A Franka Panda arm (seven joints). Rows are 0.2 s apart.
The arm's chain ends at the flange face. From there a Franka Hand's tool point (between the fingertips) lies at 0.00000 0.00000 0.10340 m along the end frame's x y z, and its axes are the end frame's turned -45 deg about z.
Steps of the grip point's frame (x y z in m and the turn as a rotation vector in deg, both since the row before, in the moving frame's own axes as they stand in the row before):
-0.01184 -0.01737 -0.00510 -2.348 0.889 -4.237
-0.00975 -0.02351 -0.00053 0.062 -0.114 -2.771
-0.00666 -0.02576 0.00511 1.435 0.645 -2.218
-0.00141 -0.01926 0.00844 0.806 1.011 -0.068
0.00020 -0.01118 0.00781 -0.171 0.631 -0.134
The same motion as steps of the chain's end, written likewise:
-0.02485 -0.00562 -0.00500 -1.032 2.289 -4.237
-0.02330 -0.00980 -0.00053 -0.037 -0.124 -2.771
-0.02187 -0.01087 0.00515 1.471 -0.559 -2.218
-0.01488 -0.01030 0.00847 1.285 0.145 -0.068
-0.00879 -0.00746 0.00782 0.325 0.567 -0.134

